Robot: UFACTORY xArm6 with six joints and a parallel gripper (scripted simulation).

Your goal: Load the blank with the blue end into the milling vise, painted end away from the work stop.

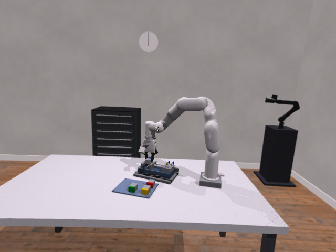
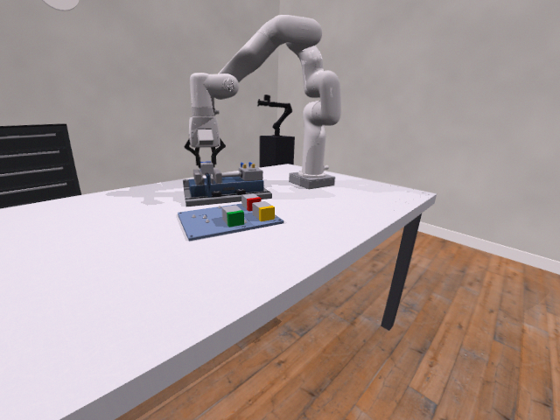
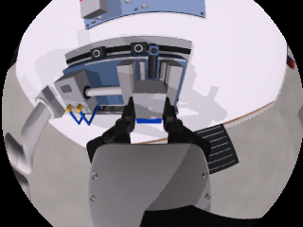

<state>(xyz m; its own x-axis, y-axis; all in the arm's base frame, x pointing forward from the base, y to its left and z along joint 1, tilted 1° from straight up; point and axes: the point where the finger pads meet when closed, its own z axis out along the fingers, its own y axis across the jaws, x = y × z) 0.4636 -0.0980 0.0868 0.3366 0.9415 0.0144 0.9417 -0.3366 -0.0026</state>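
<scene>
Right now my hand is 2 cm above the blue-ended blank. Round my hand: hose block (15 cm behind, 6 cm to the left, 5 cm below); then milling vise (6 cm behind, 3 cm to the left, 9 cm below); then fixed jaw (3 cm ahead, 1 cm to the right, 5 cm below).
</scene>
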